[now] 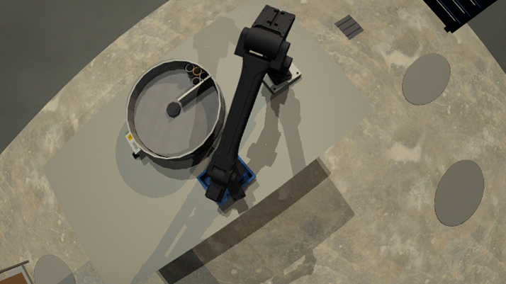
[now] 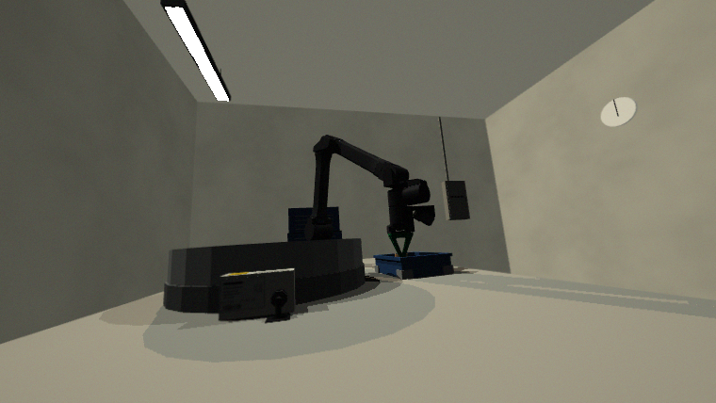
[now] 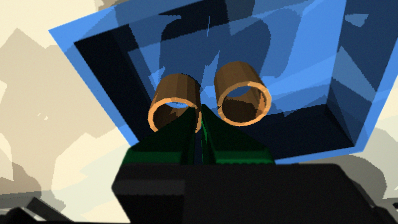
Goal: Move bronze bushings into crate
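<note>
Now: hand 3 cm short of the blue crate, 2 cm above it and 1 cm to the right of it. Also, from my hand: turntable: 34 cm to the right, 9 cm ahead, 1 cm above.
</note>
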